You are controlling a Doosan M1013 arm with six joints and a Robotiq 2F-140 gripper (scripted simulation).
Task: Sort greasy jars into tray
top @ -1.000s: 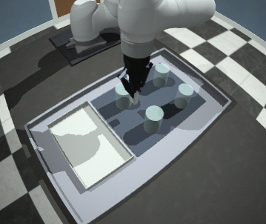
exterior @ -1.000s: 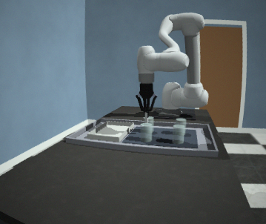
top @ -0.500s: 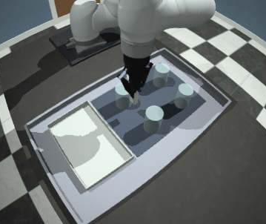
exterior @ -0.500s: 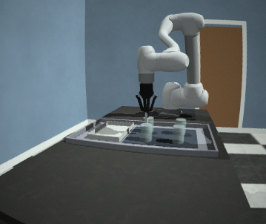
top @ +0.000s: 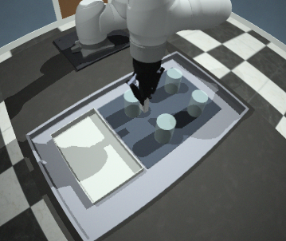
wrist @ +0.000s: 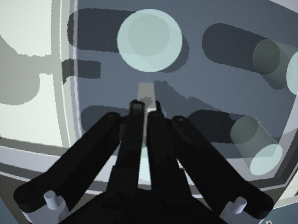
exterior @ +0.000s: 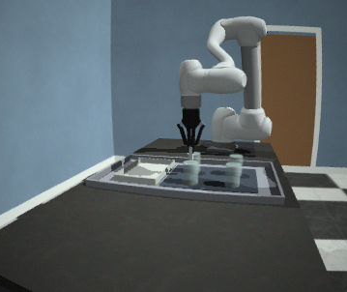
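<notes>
Now: hand 2 cm short of the steel table top and 11 cm above it. Round my hand: tray (3 cm ahead, 22 cm to the right, 10 cm below); drying mat (1 cm behind, 10 cm to the left, 11 cm below).
</notes>
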